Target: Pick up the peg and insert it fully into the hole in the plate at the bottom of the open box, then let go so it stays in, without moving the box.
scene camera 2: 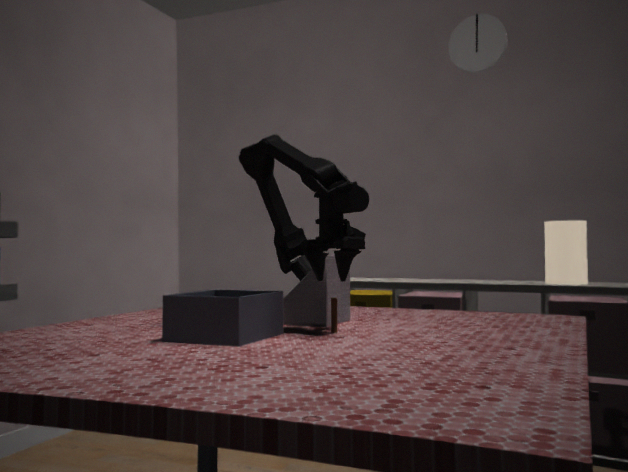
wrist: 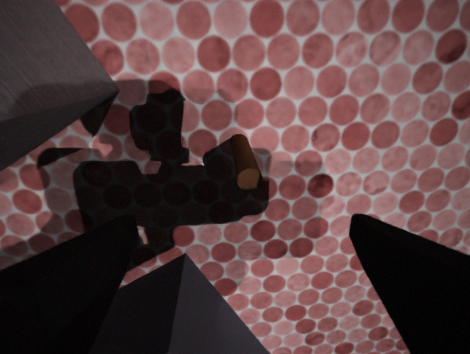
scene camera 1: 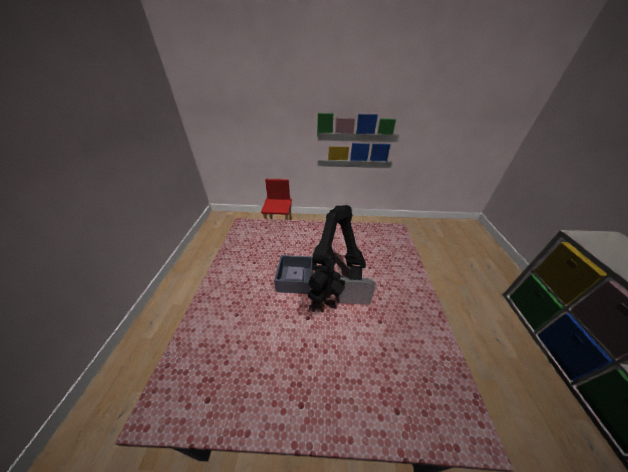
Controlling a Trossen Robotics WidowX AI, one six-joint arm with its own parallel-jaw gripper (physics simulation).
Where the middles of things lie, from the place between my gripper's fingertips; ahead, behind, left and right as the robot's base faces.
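The grey-blue box (scene camera 2: 213,317) is 180 mm ahead of my hand, 170 mm to the right of it and 70 mm below it. Then there is the brown peg (wrist: 249,178), which I find 80 mm below my hand and 10 mm to the left of it. Going by their middles, the brown peg is the nearest to my hand of the things named here.
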